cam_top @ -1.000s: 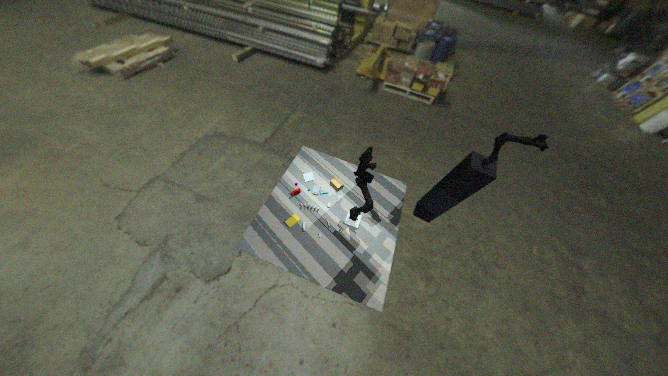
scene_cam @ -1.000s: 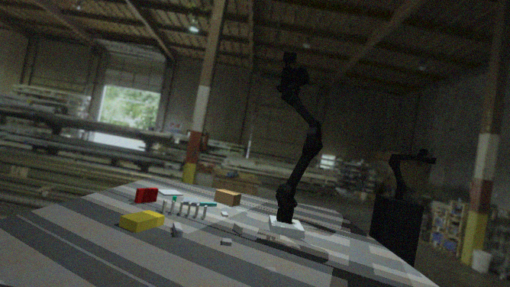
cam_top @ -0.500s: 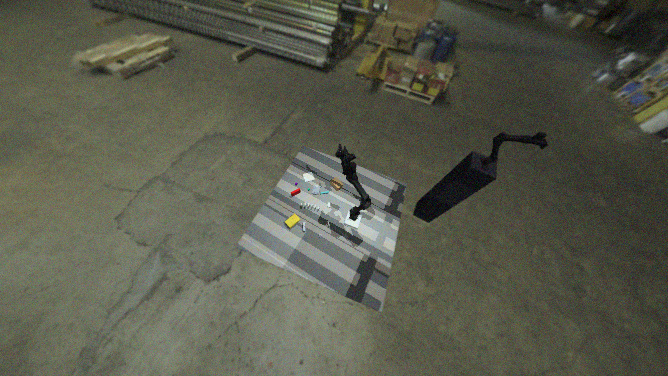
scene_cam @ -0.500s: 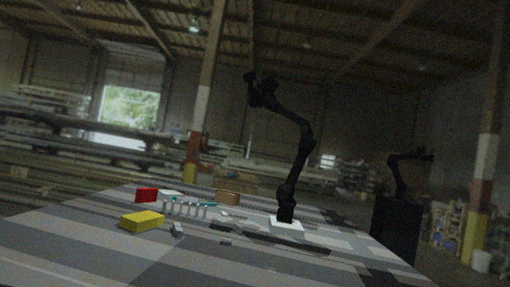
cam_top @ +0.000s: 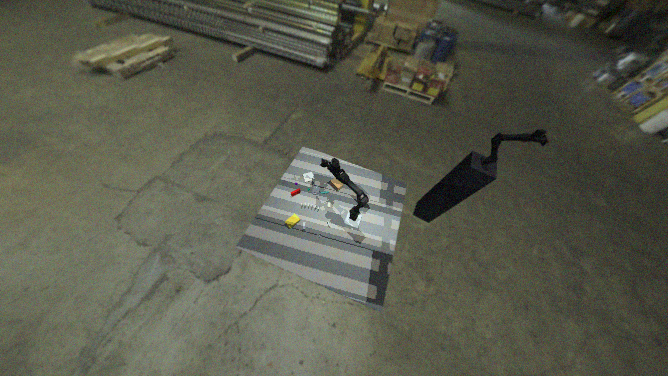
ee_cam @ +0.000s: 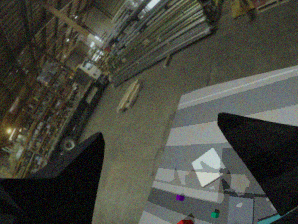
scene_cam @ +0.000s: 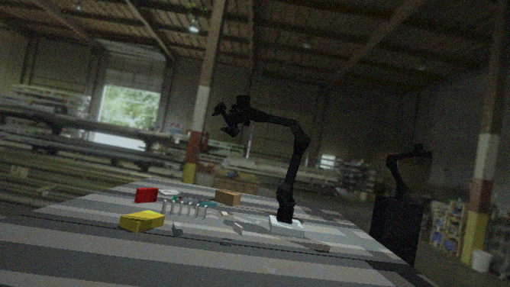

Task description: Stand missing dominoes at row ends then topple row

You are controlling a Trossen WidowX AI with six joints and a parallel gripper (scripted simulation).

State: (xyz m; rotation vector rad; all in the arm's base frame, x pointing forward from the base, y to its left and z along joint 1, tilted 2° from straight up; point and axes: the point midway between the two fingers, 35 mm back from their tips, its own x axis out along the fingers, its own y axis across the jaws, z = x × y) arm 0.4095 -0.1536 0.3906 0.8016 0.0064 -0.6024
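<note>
My gripper tip is now 60 mm past the teal bar, 60 mm to the right of it and 420 mm above it. The rest, counted from my gripper tip: green piece 100 mm ahead, 120 mm to the left, 410 mm below; tan box 120 mm behind, 80 mm to the right, 390 mm below; grey flat plate 30 mm ahead, 80 mm to the left, 420 mm below.
</note>
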